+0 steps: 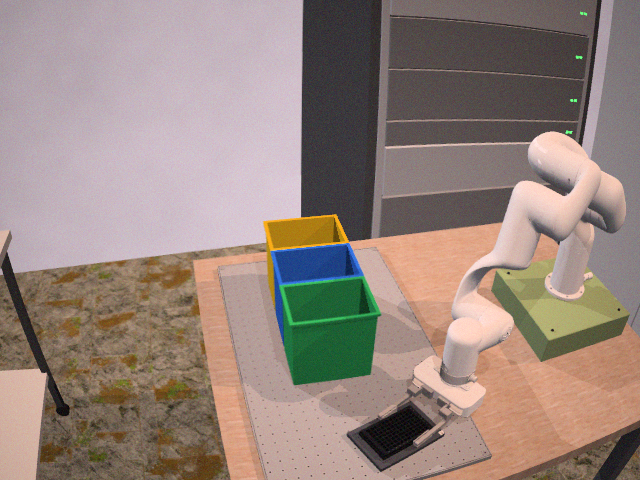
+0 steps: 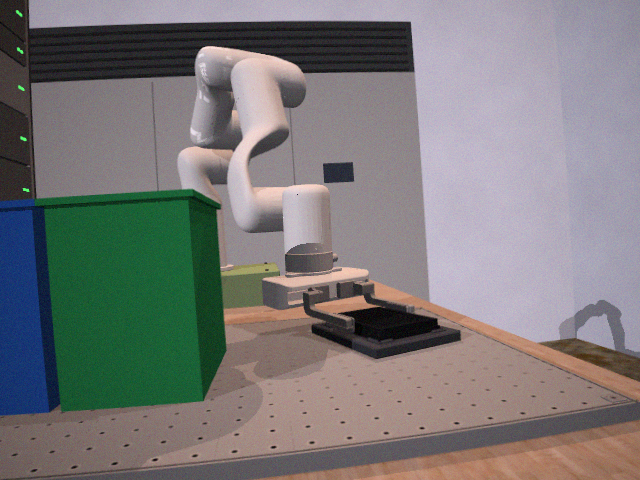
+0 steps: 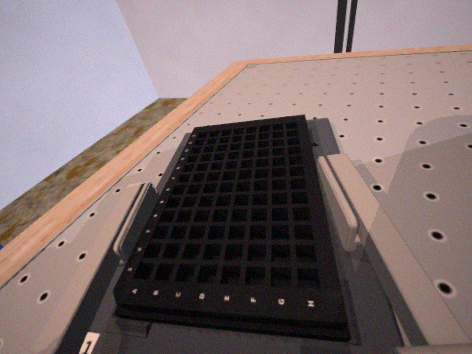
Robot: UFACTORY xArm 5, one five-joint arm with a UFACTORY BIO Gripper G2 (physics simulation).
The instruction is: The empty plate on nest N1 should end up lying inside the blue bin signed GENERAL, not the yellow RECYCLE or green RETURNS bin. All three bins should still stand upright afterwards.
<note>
In view: my gripper [image 1: 397, 431], a green bin [image 2: 135, 282], a black plate [image 2: 379, 323], a blue bin [image 1: 318, 263], a yellow bin [image 1: 282, 234] and a dark grey nest [image 2: 355, 342].
The green bin is seen too in image 1 [image 1: 329, 326]. The black plate shows as well in image 1 [image 1: 396, 432] and in image 3 [image 3: 238, 240]. My gripper also shows in image 3 [image 3: 233, 180]. Image 3 does not show the green bin: it is out of frame. Image 3 misses the blue bin: it is out of frame.
</note>
